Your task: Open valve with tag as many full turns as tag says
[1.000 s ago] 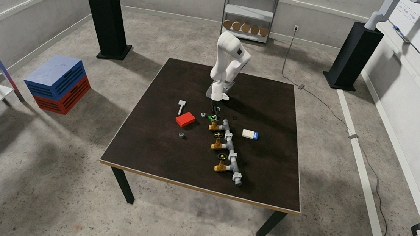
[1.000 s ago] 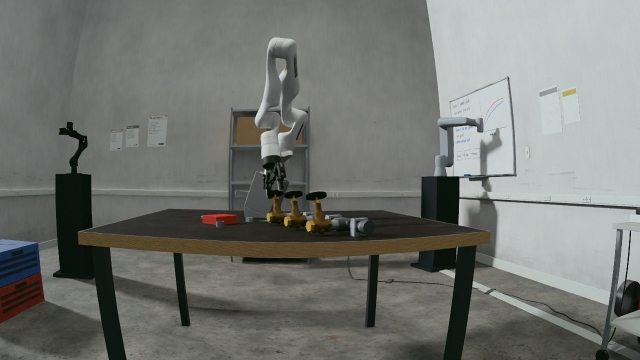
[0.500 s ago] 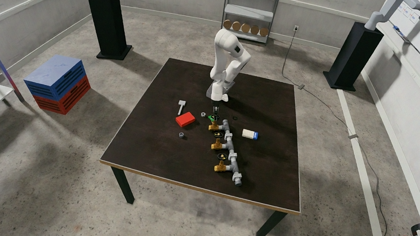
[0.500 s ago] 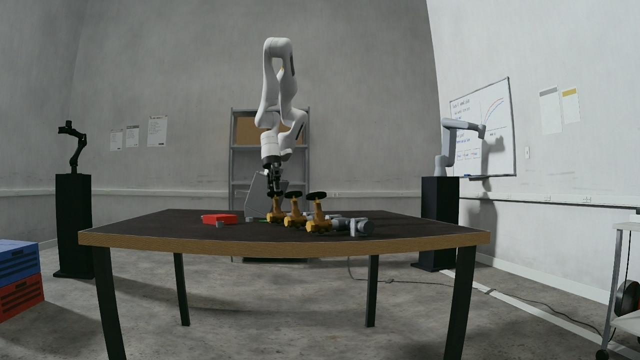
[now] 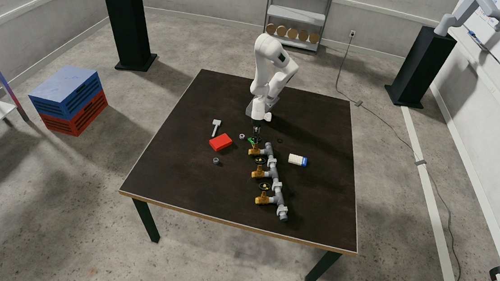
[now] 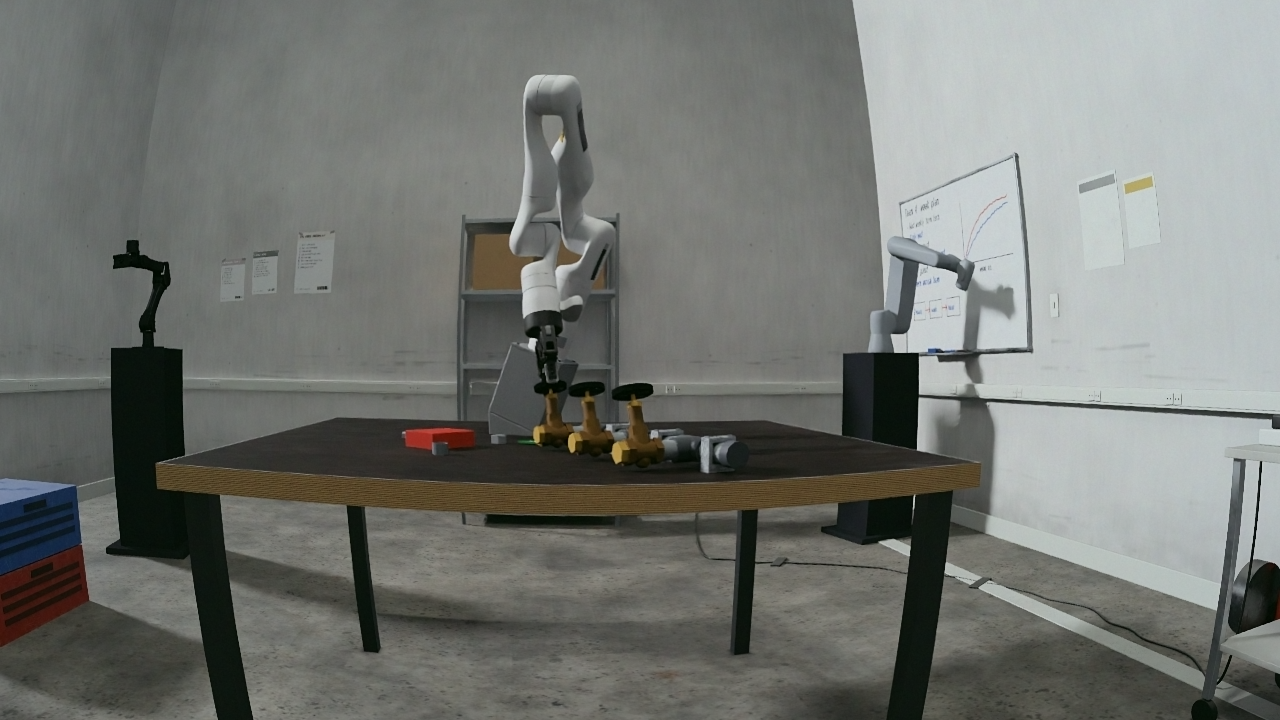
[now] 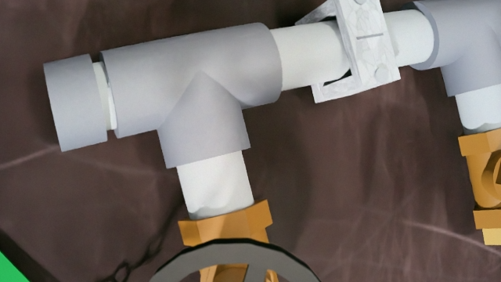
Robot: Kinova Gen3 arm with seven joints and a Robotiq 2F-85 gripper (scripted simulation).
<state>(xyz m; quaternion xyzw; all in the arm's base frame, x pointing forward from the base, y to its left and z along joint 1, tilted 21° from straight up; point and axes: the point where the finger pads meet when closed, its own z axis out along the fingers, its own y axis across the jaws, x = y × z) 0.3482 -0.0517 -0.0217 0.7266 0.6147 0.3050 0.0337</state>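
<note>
The green tag lies 110 mm below my hand, 90 mm behind it and 20 mm to the right of it. The rest, counted from my hand: white-and-blue box (270 mm to the left, 110 mm below, 40 mm ahead); red block (220 mm to the right, 100 mm below, 30 mm behind); small grey ring (220 mm to the right, 120 mm ahead, 110 mm below).
</note>
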